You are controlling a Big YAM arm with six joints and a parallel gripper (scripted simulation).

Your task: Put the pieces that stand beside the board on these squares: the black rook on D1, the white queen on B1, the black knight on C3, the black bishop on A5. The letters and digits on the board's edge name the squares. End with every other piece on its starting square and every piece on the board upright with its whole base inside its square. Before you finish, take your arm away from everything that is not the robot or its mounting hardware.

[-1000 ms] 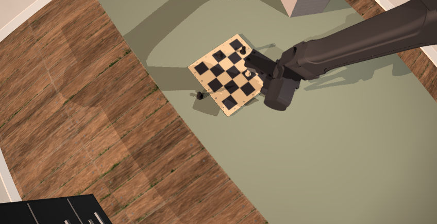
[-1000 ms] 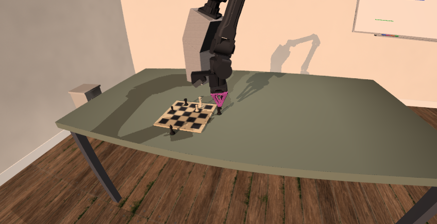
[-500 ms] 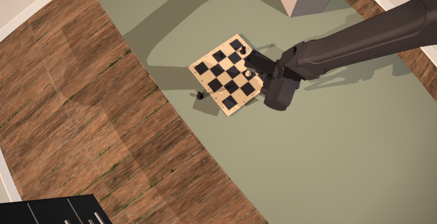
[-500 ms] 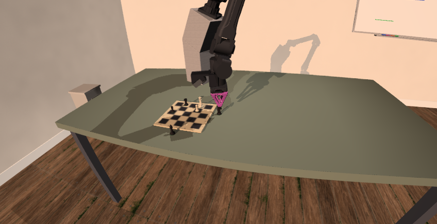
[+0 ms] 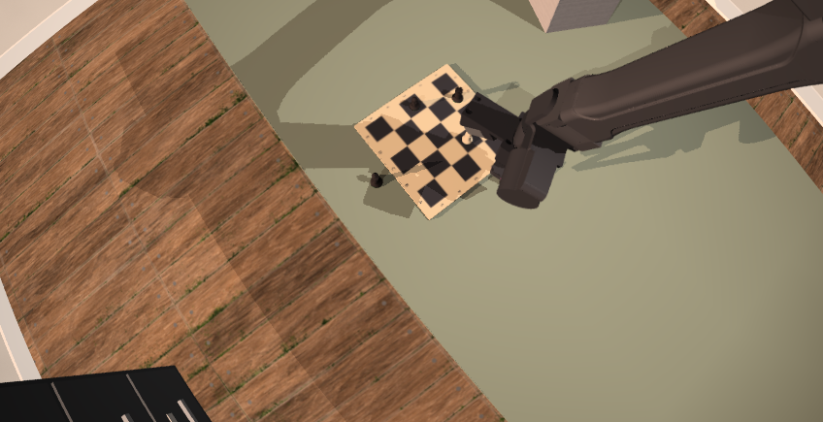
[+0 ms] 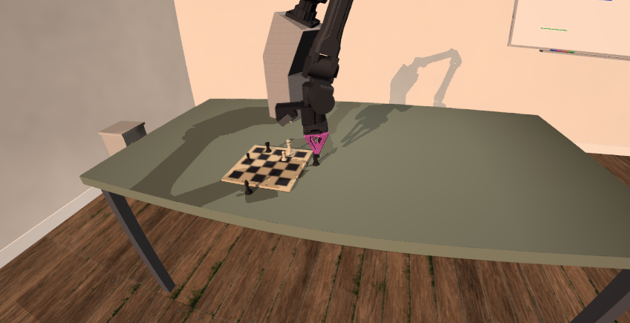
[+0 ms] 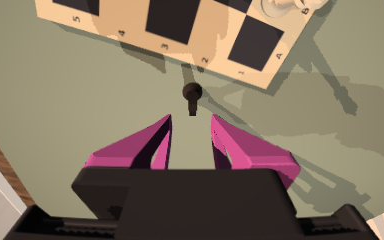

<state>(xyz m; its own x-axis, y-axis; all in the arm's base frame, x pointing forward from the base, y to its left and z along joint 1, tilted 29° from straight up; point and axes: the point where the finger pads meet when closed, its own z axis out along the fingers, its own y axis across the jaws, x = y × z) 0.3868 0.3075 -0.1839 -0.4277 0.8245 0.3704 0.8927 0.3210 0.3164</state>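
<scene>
Right now my hand is 60 mm short of the chessboard, 140 mm to the left of it and 50 mm above it. Also, from my hand: small white piece 20 mm ahead, 110 mm to the right, 40 mm below; then white queen 20 mm behind, 110 mm to the right, 20 mm below.
</scene>
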